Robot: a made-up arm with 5 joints.
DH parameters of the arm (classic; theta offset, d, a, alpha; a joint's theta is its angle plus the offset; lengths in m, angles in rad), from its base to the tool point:
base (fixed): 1.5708 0.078 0 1.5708
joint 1: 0 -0.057 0.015 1.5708
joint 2: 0 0.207 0.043 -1.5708
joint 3: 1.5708 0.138 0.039 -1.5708
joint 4: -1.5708 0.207 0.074 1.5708
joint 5: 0.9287 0 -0.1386 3.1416
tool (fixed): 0.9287 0.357 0 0
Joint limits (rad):
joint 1: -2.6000..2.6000
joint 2: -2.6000..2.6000
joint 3: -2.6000..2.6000
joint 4: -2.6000..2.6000
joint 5: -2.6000..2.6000
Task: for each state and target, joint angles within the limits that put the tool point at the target. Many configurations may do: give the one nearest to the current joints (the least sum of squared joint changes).
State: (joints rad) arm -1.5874 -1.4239 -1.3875 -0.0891 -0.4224
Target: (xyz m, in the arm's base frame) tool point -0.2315 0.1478 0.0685
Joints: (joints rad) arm -1.6546 -1.3896 -0.7371 0.4054 -0.4713
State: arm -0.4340 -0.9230 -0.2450 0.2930 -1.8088
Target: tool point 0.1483 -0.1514 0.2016
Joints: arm -0.1465 -1.1490 0.0500 0.5579 -1.5654
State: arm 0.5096 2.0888 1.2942 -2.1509 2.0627
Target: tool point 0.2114 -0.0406 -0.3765
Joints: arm 0.7881 2.1596 1.7148 -2.6000 1.6990
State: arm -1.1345 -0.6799 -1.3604 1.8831 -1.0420
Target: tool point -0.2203 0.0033 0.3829
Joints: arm -2.0954 0.0389 -0.7134 2.0907 -1.5412
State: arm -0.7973 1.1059 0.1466 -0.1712 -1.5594
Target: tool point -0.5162 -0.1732 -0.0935
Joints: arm -0.5043 1.6037 0.9632 0.0484 -1.7350
